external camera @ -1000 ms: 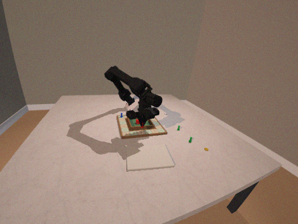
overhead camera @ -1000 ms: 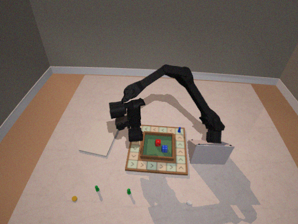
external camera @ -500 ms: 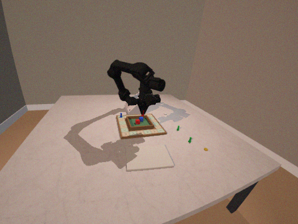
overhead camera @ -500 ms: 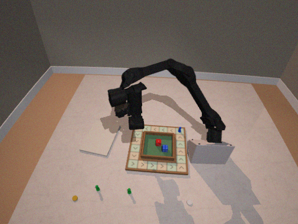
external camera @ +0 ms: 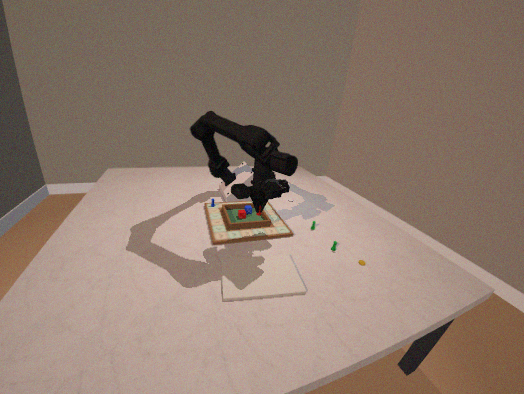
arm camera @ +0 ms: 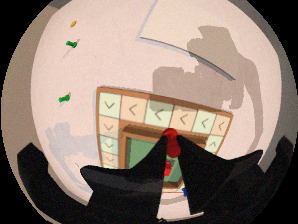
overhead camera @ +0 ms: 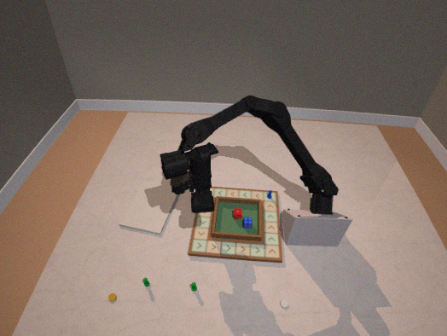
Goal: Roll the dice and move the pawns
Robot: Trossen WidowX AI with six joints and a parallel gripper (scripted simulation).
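The blue pawn lies 210 mm behind my gripper tip, 150 mm to the right of it and 70 mm below it. The rest, counted from my gripper tip: red pawn 10 mm above; red die 110 mm behind, 70 mm below, 40 mm to the right; green tray 110 mm behind, 90 mm below, 30 mm to the right.
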